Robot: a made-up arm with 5 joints. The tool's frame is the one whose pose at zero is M. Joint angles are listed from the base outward.
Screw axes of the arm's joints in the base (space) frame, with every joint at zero. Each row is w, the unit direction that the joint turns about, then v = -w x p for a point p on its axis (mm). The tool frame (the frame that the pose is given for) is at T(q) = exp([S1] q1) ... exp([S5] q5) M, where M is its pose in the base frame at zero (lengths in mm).
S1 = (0, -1, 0, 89.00, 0.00, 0.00)
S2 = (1, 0, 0, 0.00, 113.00, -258.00)
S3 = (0, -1, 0, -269.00, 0.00, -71.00)
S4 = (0, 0, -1, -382.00, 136.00, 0.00)
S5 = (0, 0, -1, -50.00, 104.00, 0.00)
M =
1 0 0 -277.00
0 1 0 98.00
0 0 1 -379.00
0 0 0 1
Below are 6 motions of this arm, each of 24 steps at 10 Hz.
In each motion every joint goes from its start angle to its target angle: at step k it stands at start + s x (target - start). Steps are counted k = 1, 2, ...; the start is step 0. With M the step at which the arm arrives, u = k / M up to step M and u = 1 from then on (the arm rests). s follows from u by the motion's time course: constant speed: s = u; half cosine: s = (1 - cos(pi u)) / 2; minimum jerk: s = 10 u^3 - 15 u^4 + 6 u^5.
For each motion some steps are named. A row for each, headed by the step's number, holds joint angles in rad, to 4 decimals.
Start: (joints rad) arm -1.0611 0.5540 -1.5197 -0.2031 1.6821
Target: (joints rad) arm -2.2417 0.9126 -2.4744 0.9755 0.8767
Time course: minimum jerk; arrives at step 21
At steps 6, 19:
6: -1.2319 0.6059 -1.6578 -0.0326 1.5656
19: -2.2329 0.9099 -2.4673 0.9667 0.8827

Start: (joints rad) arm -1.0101 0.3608 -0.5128 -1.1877 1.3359
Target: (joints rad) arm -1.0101 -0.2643 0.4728 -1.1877 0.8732
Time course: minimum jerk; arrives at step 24
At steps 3, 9, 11, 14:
3: -1.0101 0.3508 -0.4970 -1.1877 1.3285
9: -1.0101 0.1888 -0.2416 -1.1877 1.2086
11: -1.0101 0.0969 -0.0966 -1.1877 1.1405
14: -1.0101 -0.0476 0.1312 -1.1877 1.0336

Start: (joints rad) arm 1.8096 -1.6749 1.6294 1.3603 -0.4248
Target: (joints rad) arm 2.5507 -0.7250 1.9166 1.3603 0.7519
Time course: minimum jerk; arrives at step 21
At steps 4, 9, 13, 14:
4: 1.8473 -1.6266 1.6440 1.3603 -0.3649
9: 2.0822 -1.3254 1.7351 1.3603 0.0081
13: 2.3394 -0.9958 1.8347 1.3603 0.4164
14: 2.3952 -0.9244 1.8563 1.3603 0.5049

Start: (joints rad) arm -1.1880 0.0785 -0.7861 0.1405 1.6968
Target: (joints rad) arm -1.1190 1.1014 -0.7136 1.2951 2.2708
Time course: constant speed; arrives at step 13
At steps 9, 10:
9: -1.1402 0.7867 -0.7359 0.9398 2.0942
10: -1.1349 0.8653 -0.7303 1.0287 2.1383

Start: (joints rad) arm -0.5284 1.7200 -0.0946 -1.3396 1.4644
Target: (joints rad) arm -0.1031 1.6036 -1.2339 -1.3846 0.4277
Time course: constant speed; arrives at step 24
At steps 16, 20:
16: -0.2449 1.6424 -0.8541 -1.3696 0.7733
20: -0.1740 1.6230 -1.0440 -1.3771 0.6005

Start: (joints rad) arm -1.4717 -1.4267 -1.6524 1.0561 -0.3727
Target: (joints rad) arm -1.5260 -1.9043 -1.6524 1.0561 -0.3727
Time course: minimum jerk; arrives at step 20
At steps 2, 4, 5, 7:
2: -1.4722 -1.4308 -1.6524 1.0561 -0.3727
4: -1.4748 -1.4544 -1.6524 1.0561 -0.3727
5: -1.4773 -1.4761 -1.6524 1.0561 -0.3727
7: -1.4845 -1.5390 -1.6524 1.0561 -0.3727

